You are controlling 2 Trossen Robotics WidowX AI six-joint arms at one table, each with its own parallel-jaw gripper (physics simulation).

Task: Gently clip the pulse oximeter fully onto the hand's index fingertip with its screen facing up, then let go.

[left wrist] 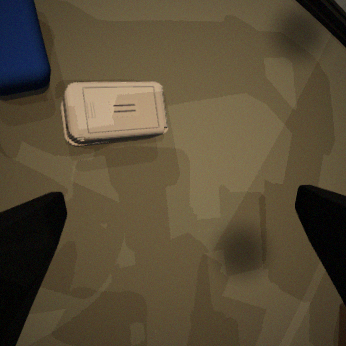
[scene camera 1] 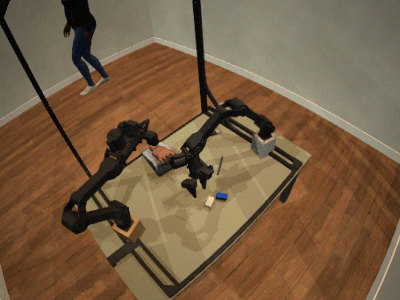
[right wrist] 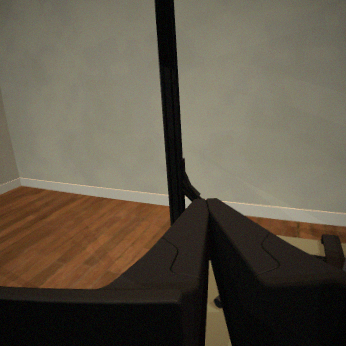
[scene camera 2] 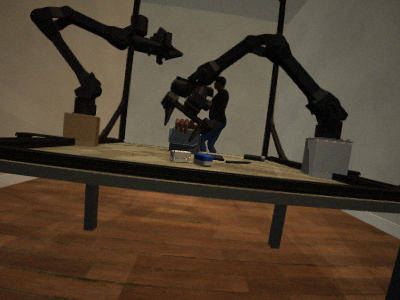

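Pixels of known places: left gripper, fingertip midpoint: (left wrist: 181, 199) (scene camera 1: 200, 193) (scene camera 2: 177, 133); right gripper, fingertip midpoint: (scene camera 1: 148, 119) (right wrist: 204, 209) (scene camera 2: 182, 54); left arm's base at its link origin: (scene camera 1: 264, 135) (scene camera 2: 327, 139); right arm's base at its link origin: (scene camera 1: 125, 223) (scene camera 2: 84, 115).
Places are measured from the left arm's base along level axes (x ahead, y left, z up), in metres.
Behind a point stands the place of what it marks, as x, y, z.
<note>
The white pulse oximeter (scene camera 1: 210, 201) @(0.440, 0.153, -0.089) (scene camera 2: 180, 156) @(0.438, 0.165, -0.104) (left wrist: 117, 110) @(0.442, 0.146, -0.090) lies flat on the table. Its face with a rectangular outline and two short dark lines points up. The hand (scene camera 1: 161, 152) @(0.544, -0.164, 0.025) (scene camera 2: 185, 124) @(0.524, -0.106, 0.007) rests on a grey support (scene camera 1: 159, 166) @(0.581, -0.129, -0.030) (scene camera 2: 183, 140) @(0.534, -0.134, -0.065) at the back; its index fingertip cannot be made out. My left gripper (scene camera 1: 199, 191) @(0.473, 0.114, -0.040) (scene camera 2: 188, 127) (left wrist: 181, 199) @(0.473, 0.114, -0.040) is wide open and empty, above the table; the oximeter shows beyond and left of the gap between its fingers in the left wrist view. My right gripper (scene camera 1: 148, 121) @(0.572, -0.099, 0.311) (scene camera 2: 180, 53) @(0.572, -0.099, 0.311) (right wrist: 204, 209) @(0.572, -0.099, 0.311) is shut, empty and high up, well away from the oximeter.
A blue block (scene camera 1: 221, 196) @(0.379, 0.155, -0.092) (scene camera 2: 203, 159) @(0.368, 0.178, -0.102) (left wrist: 22, 47) @(0.387, 0.145, -0.090) lies close beside the oximeter. A dark pen-like stick (scene camera 1: 220, 165) @(0.275, -0.028, -0.114) (scene camera 2: 237, 161) @(0.280, -0.021, -0.114) lies farther back. A small dark cylinder (scene camera 2: 254, 157) @(0.201, -0.253, -0.107) lies near the rear right. Black rails frame the table; a person (scene camera 1: 82, 35) (scene camera 2: 218, 110) stands behind it.
</note>
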